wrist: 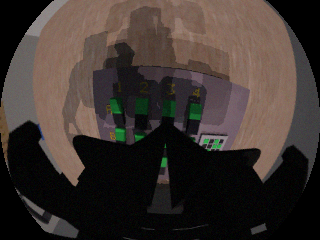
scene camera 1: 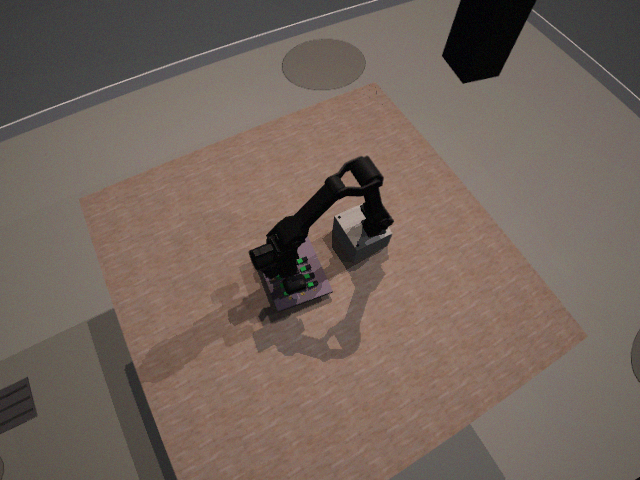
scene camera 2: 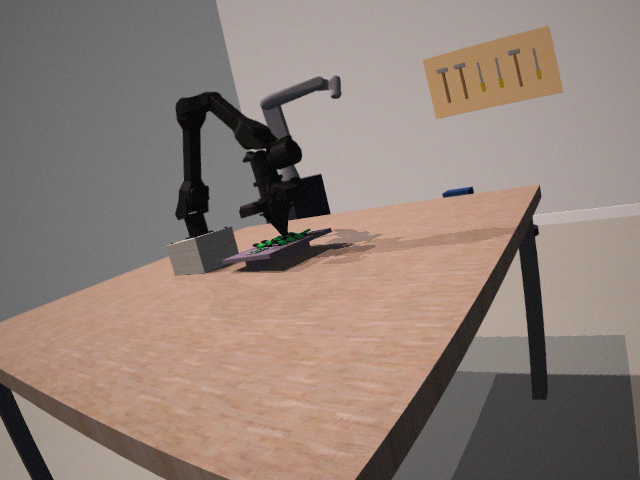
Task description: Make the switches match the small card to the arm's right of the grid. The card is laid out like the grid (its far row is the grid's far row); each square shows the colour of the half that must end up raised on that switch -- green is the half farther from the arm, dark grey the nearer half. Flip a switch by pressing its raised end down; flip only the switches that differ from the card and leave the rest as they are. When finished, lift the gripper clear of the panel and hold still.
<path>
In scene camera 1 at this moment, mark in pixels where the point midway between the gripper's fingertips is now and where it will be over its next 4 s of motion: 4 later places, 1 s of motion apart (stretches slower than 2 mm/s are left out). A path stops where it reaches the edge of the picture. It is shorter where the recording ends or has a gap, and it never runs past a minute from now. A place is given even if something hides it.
My gripper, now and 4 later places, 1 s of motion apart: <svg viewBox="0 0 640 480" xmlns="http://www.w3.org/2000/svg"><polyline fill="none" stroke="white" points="285,274 285,275 294,274 294,279 294,280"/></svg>
</path>
